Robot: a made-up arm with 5 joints.
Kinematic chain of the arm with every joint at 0, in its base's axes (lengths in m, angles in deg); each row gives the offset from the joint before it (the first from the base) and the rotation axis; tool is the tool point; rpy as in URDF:
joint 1: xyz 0 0 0.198 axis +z
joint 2: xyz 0 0 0 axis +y
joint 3: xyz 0.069 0 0.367 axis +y
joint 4: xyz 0.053 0 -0.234 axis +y
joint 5: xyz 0.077 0 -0.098 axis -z
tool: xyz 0 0 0 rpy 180 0 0
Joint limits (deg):
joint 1: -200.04..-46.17
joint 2: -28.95..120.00
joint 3: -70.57..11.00
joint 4: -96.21..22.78
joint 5: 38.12..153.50
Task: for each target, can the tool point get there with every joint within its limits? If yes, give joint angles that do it. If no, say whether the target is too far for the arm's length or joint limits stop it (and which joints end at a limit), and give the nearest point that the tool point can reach.
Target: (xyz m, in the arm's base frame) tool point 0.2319 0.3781 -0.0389
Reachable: no: joint limits stop it (at a limit: joint 2, joint 4) | nearest point 0.0424 0.0692 -0.0421 | short by 0.362 m
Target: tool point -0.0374 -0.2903 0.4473
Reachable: yes | joints -97.35 -10.34 -23.15 -37.96 68.95
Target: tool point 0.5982 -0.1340 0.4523
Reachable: no: joint limits stop it (at a limit: joint 1) | nearest point 0.3538 -0.3686 0.4523 | short by 0.339 m
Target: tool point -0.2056 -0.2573 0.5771
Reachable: yes | joints -128.63 -15.09 -55.60 2.96 65.30
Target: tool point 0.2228 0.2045 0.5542
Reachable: no: joint limits stop it (at a limit: joint 1, joint 2, joint 4) | nearest point 0.0603 -0.0628 0.5553 | short by 0.313 m
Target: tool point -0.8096 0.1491 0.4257
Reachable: no: too far | nearest point -0.5519 0.1016 0.3532 | short by 0.272 m
